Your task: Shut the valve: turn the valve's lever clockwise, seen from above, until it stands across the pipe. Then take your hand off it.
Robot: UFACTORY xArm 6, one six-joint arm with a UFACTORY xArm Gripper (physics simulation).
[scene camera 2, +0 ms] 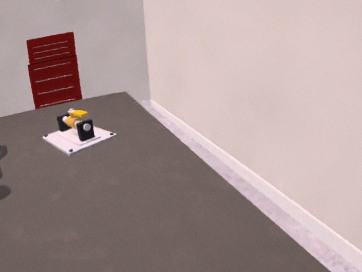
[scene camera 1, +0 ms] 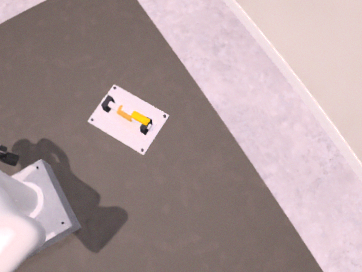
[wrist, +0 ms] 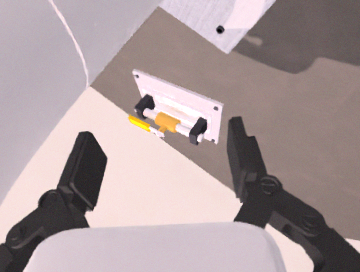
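Observation:
The valve has an orange body (scene camera 1: 124,114) (scene camera 2: 72,123) (wrist: 167,121) on a white pipe held between two black blocks. They stand on a white plate (scene camera 1: 120,130) (scene camera 2: 62,143) (wrist: 180,96). The lever's yellow grip (scene camera 1: 141,118) (scene camera 2: 79,113) (wrist: 139,123) lies above the pipe, roughly along it, not across it. My gripper (wrist: 161,138) is open, its black fingers wide apart with nothing between them. It is well away from the valve and does not touch the lever. A small dark part of it shows at the left edge in scene camera 1.
The arm's grey base plate (scene camera 1: 56,202) (wrist: 200,16) is on the dark table (scene camera 1: 200,200) (scene camera 2: 165,210), to the lower left of the valve in scene camera 1. A red cabinet (scene camera 2: 55,82) stands behind the table, and a pale wall (scene camera 2: 260,75) runs along its right side.

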